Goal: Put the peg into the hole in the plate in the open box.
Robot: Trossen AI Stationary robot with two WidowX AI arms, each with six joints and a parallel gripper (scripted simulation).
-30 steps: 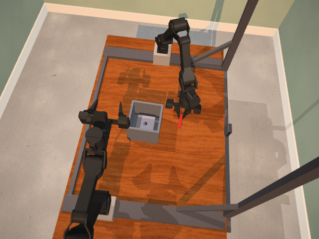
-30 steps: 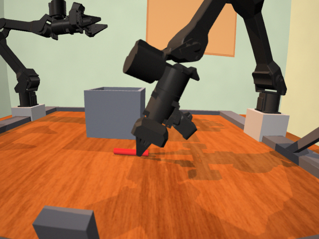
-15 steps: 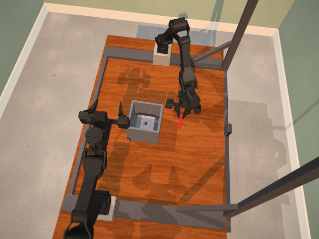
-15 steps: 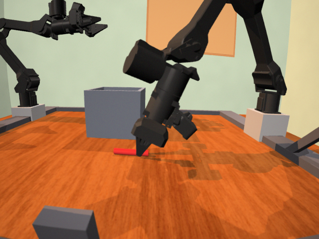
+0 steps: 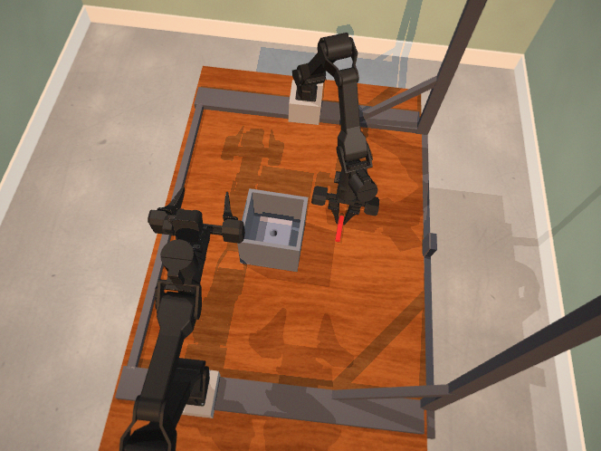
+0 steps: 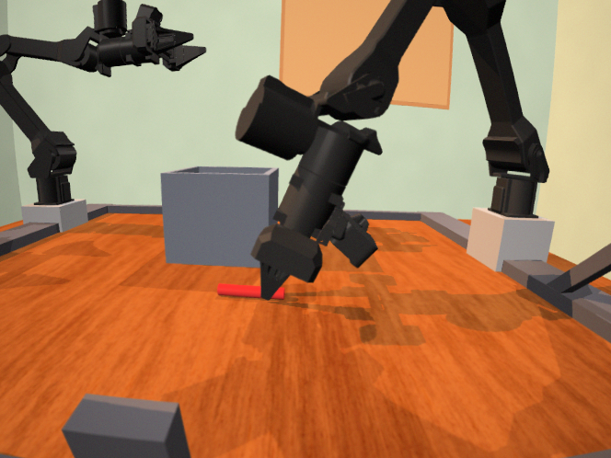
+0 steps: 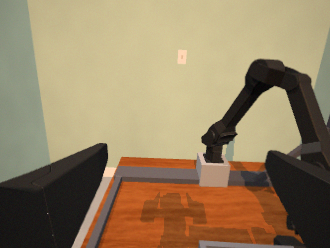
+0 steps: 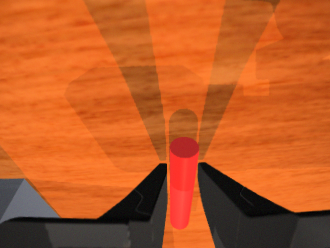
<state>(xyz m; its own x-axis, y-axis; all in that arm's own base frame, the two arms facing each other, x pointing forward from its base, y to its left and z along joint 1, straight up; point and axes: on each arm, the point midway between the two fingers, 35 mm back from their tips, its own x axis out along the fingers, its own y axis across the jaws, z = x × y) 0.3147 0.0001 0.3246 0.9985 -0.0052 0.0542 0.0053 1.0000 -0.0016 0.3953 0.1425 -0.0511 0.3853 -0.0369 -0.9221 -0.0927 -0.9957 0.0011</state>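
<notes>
Now: right hand 30 mm to the right of the red peg and 30 mm above it. Round my right hand: pale plate (170 mm ahead, 130 mm to the left, 10 mm above).
</notes>
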